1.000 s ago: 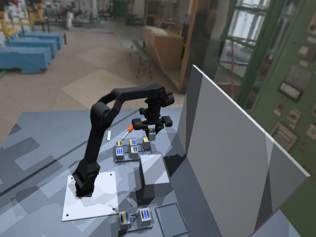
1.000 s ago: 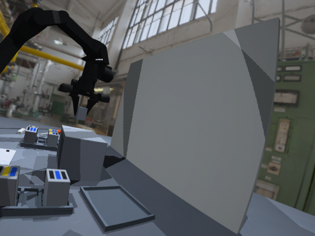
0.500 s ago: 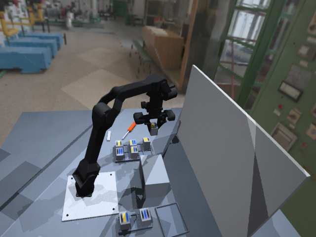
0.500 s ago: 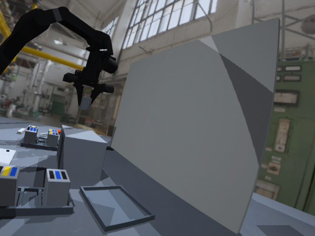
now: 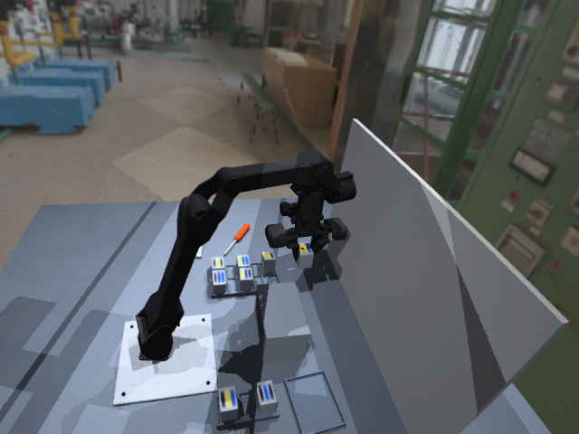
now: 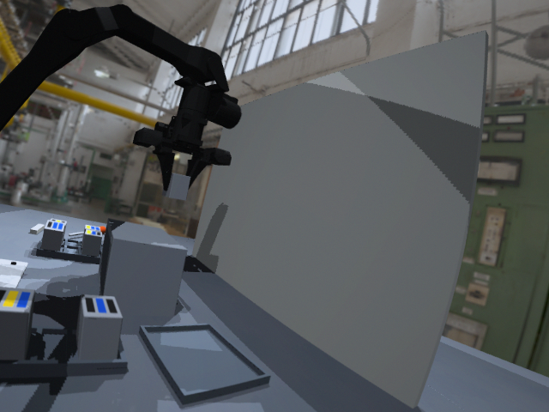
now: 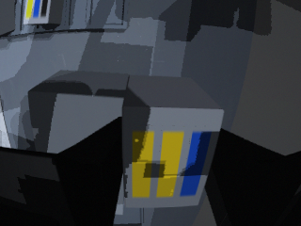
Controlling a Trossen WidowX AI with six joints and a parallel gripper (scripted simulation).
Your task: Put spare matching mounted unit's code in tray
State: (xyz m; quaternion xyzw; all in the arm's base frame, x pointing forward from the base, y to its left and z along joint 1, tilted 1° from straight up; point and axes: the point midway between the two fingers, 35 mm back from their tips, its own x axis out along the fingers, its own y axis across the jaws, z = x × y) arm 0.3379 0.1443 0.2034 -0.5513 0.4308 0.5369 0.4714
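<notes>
Now: the flat tray 28 cm to the right of my gripper tip, 17 cm below it and 2 cm ahead of it. The rest, counted from my gripper tip: grey panel: 18 cm ahead, 7 cm to the right, 5 cm above; then mounted unit: 12 cm below, 9 cm to the right, 5 cm behind; then yellow-yellow-black spare: 14 cm to the left, 13 cm below, 7 cm behind.
</notes>
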